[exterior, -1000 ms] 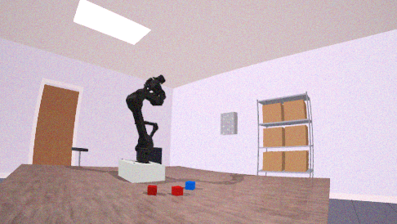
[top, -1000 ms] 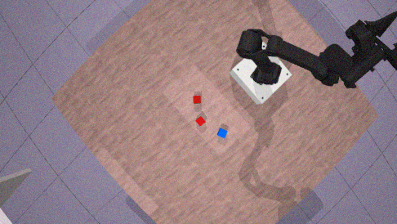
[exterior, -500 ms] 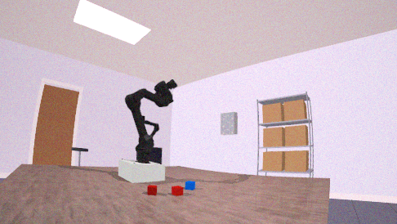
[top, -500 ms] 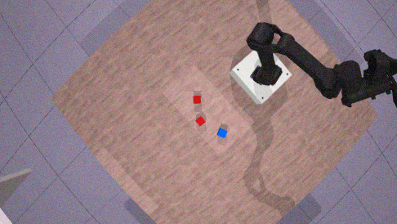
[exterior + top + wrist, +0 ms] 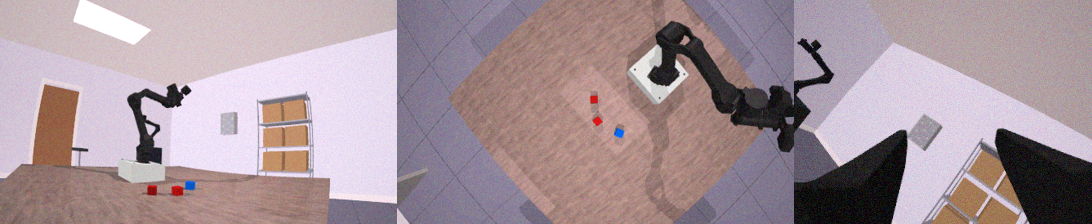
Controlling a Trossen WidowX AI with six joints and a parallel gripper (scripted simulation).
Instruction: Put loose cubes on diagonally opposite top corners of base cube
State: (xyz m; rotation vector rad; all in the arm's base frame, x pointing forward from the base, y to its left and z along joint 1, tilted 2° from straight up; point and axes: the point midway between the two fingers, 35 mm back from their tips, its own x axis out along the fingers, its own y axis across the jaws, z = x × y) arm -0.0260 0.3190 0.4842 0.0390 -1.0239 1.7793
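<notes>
Right now my gripper tip is 56 cm above the blue cube, 34 cm to the left of it and 34 cm short of it.
</notes>
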